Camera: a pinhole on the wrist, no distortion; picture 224 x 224 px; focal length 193.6 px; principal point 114.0 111.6 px. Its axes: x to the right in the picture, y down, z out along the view. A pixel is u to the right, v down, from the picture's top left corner.
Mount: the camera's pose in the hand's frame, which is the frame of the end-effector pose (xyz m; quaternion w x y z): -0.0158 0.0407 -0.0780 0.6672 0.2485 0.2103 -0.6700
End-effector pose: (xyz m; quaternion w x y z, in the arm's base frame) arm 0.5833 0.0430 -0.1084 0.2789 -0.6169 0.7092 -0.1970
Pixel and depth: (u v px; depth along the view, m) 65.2 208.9 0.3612
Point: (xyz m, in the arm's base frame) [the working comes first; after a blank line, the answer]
In the camera's frame: -0.0910 0.1815 0.3612

0.8309 -0.1007 -0.2684
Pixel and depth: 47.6 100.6 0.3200
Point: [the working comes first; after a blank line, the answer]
In the camera's frame: -0.1098 -0.0182 0.3200

0.7937 0.0989 -0.2422
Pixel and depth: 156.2 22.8 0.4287
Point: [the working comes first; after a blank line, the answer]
In the camera's frame: 0.0934 -0.1966 0.4287

0.9491 0.2381 -0.0386
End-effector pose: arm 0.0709 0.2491 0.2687 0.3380 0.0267 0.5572 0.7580
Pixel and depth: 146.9 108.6 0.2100
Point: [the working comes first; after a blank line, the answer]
In the camera's frame: 0.0357 -0.0033 0.2100

0.1770 0.3047 0.2031
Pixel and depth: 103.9 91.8 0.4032
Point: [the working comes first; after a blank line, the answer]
In the camera's frame: -0.0210 -0.0412 0.4032

0.3271 0.4422 0.2265
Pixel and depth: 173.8 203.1 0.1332
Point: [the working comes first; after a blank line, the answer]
In the camera's frame: 0.0411 0.0630 0.1332

0.0777 0.2864 0.1923
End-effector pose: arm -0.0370 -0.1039 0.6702 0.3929 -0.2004 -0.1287 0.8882
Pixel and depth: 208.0 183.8 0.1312
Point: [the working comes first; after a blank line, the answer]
In the camera's frame: 0.0637 0.0489 0.1312

0.0105 -0.0229 0.6885
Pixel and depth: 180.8 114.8 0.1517
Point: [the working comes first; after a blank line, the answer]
In the camera's frame: 0.0523 0.0025 0.1517

0.0318 -0.0583 0.7201
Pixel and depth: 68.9 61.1 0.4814
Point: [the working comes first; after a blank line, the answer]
In the camera's frame: -0.1121 -0.1256 0.4814

0.0048 -0.1482 1.0987
